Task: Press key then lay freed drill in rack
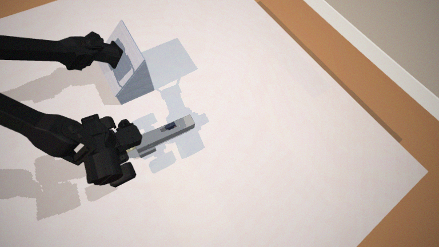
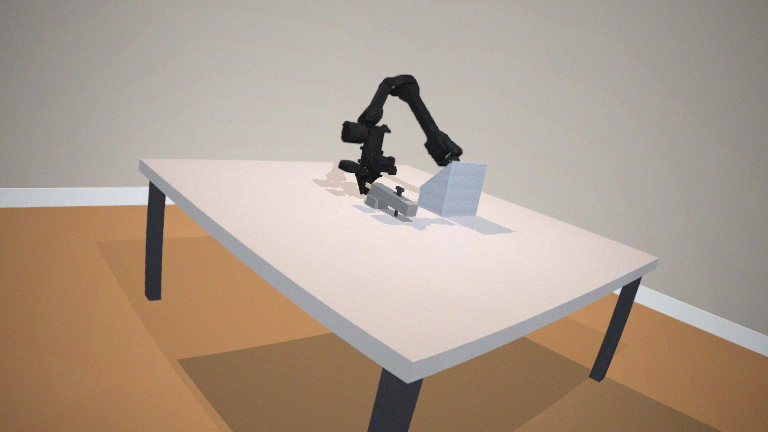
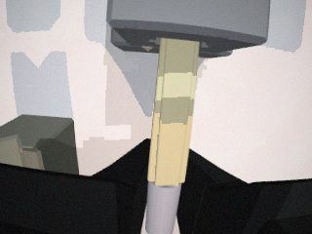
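My gripper tip is now 4 cm to the right of the pale grey drill, 3 cm below it and 1 cm short of it. Round my gripper tip: grey block: 14 cm to the left, 3 cm ahead, 2 cm above; then dark blue key: 16 cm to the left, 4 cm above, 3 cm ahead; then olive-grey rack: 8 cm behind, 1 cm to the right.
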